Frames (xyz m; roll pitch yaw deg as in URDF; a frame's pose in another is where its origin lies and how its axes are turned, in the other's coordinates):
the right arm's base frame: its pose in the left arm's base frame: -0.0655 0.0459 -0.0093 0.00 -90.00 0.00
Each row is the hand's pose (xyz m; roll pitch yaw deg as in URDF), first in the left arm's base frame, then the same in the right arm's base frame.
Working: the left arm's base frame: its pose in the right arm's base frame: 0.0093 -0.0459 -0.0655 0.00 90.00 0.00

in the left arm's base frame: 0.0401 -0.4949 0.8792 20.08 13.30 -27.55
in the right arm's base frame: 0.8885 -0.5408 -0.1056 -93.72 59.64 -117.07
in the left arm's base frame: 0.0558 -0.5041 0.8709 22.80 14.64 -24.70
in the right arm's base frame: 0.8802 -0.5500 -0.1213 -95.99 61.52 -122.01
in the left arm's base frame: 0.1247 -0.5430 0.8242 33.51 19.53 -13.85
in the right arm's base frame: 0.8335 -0.5889 -0.1902 -110.08 66.21 -145.99
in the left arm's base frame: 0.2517 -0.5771 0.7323 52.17 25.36 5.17
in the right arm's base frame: 0.7416 -0.6230 -0.3172 -139.76 64.15 169.24
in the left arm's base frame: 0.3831 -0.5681 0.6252 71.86 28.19 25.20
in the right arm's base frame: 0.6345 -0.6140 -0.4486 -153.03 52.89 141.54
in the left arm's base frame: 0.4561 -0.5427 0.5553 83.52 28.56 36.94
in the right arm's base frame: 0.5646 -0.5886 -0.5216 -154.03 44.59 132.17
